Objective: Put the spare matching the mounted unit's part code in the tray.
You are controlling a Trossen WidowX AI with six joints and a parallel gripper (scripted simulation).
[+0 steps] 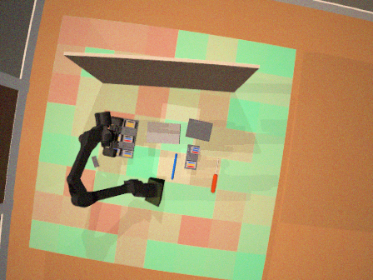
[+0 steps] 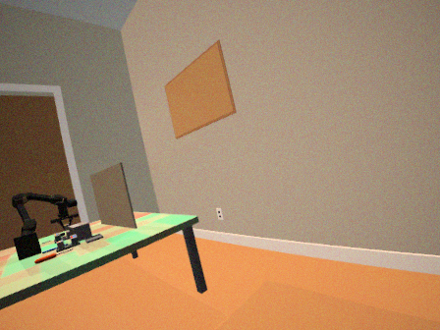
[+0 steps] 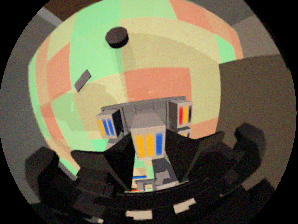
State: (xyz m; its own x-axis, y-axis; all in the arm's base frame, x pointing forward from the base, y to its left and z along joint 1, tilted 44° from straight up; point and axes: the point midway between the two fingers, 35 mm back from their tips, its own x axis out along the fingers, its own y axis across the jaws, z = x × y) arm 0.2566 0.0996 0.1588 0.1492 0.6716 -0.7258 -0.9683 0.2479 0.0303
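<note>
My gripper tip is 40 mm short of the tray, 410 mm to the left of it and 60 mm above it. Also, from my gripper tip: black tape roll 10 mm behind, 200 mm to the left, 60 mm below; then grey spare block 20 mm above; then mounted unit 20 mm ahead, 220 mm to the right, 10 mm below.
</note>
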